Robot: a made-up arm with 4 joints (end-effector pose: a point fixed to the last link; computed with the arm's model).
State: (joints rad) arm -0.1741 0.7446 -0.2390 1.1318
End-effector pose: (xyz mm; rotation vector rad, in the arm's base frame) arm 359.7 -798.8 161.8 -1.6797 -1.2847 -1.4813
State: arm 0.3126 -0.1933 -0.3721 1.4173
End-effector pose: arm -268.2 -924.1 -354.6 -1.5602 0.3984 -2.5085
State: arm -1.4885 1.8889 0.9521 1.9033
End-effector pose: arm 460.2 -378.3 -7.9 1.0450 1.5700 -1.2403
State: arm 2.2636 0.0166 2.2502 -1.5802
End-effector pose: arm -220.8 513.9 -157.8 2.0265 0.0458 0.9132
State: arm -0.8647 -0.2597 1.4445 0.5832
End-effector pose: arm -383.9 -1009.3 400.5 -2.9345 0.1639 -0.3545
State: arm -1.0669 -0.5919 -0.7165 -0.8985
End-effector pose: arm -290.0 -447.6 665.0 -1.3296 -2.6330 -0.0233
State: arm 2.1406 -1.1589 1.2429 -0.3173
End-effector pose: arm -342.2 715.1 -8.3 1.0627 0.9502 -0.4487
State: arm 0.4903 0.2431 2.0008 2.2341
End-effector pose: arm -2.2 -748.7 -368.2 2.7382 0.6273 -0.3163
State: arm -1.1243 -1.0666 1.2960 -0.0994
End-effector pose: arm -616.3 -916.8 191.6 -2.1550 -0.2143 -1.3581
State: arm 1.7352 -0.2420 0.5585 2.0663
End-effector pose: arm -168.6 138.3 -696.7 -1.6004 1.1416 -0.5357
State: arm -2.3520 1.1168 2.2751 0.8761
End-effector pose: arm 483.8 74.4 629.0 0.4847 -0.9878 -1.1679
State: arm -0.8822 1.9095 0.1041 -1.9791
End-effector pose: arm 120.3 -309.8 -181.8 0.4825 0.5912 1.5510
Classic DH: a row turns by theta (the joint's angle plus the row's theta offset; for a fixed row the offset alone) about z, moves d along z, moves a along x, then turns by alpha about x. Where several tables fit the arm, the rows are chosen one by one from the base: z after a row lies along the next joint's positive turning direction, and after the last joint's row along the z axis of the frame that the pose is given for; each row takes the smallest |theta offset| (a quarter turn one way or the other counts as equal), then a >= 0, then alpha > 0; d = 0 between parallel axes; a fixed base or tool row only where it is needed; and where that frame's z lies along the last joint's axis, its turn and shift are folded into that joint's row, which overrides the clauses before.
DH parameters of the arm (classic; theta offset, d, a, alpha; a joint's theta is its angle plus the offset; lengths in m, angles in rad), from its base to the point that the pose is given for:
base (fixed): 1.4295 0.0522 -0.166 1.4923
joint 1: -0.21 -0.1753 -0.1038 -1.8504
joint 2: -1.4933 -0.1557 -0.0656 -1.3207
joint 3: 0.3334 -0.5565 0.168 -1.5708
joint 4: 0 -0.034 0.164 1.5708
tool (fixed): -1.5708 -0.122 0 0

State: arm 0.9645 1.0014 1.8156 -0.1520
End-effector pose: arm 380.9 -300.8 -661.2 -0.9184 -0.7868 0.7326
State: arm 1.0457 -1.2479 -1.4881 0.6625
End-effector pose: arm -811.5 -80.4 -529.8 0.7875 -0.7422 2.1302
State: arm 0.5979 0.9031 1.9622 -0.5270
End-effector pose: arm 197.8 -577.8 -622.3 -0.9097 -0.2473 0.9572
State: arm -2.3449 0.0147 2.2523 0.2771
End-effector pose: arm -301.3 219.8 923.5 1.8506 -1.1040 0.0440
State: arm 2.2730 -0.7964 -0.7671 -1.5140
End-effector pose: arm -211.5 246.8 -388.9 0.5747 -0.4717 -2.4746
